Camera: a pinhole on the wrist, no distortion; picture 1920 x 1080 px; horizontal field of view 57.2 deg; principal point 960.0 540.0 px. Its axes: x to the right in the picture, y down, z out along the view. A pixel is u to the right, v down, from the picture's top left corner.
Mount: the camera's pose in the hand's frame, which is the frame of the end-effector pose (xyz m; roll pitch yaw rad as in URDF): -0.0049 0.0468 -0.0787 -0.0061 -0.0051 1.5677
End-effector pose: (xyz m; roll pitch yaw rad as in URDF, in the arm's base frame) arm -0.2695 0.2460 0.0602 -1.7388 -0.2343 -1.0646
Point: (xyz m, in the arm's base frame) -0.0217 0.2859 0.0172
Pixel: 830 102
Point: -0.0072 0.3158 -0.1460
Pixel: 1545 430
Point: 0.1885 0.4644 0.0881
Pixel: 507 401
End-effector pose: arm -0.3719 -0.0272 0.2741 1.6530 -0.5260 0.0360
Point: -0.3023 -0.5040 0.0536
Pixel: 284 712
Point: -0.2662 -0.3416 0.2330
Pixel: 518 240
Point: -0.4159 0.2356 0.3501
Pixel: behind the camera
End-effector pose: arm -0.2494 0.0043 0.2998 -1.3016 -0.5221 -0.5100
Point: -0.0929 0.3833 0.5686
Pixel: 362 211
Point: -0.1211 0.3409 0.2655
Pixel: 1183 771
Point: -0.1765 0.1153 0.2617
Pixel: 1191 583
